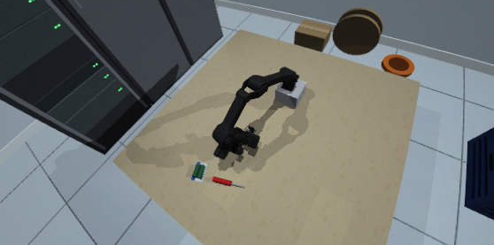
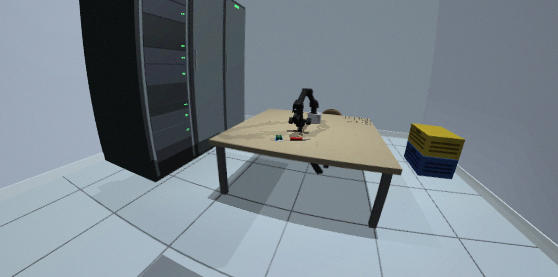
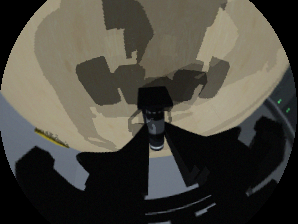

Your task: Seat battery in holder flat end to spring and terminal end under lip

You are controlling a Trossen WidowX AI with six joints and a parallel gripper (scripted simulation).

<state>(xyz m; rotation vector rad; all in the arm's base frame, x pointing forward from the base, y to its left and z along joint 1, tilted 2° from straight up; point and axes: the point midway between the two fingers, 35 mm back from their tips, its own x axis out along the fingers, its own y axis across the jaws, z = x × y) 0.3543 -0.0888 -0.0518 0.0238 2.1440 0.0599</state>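
Now: the cylindrical battery 10 mm above my gripper tip. The rest, counted from my gripper tip: red-handled screwdriver (250 mm ahead, 40 mm to the left, 10 mm below).
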